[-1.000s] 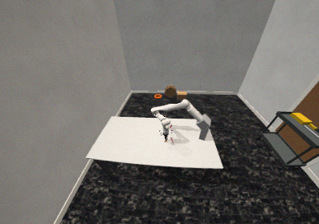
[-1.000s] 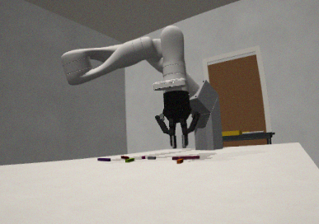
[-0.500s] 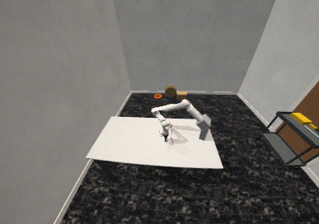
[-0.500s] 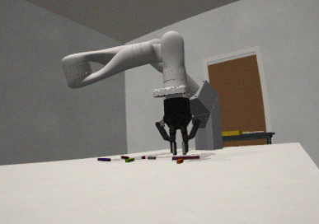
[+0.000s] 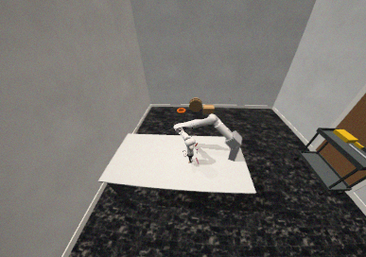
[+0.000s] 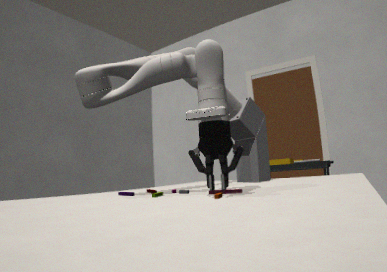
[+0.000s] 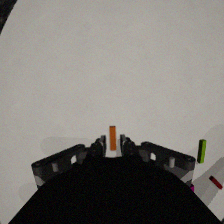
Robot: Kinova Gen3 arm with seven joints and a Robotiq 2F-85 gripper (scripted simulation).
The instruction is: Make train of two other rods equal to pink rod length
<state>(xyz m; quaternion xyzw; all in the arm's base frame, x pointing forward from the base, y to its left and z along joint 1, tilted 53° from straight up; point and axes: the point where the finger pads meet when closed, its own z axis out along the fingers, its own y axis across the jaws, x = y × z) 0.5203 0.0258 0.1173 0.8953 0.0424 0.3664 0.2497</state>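
Right now my hand is 3 cm above the orange rod. From my hand the other things lie so: pink rod: 9 cm behind, 1 cm to the left, 3 cm below; grey rod: 14 cm behind, 11 cm to the right, 3 cm below; lime rod: 7 cm behind, 17 cm to the right, 3 cm below.
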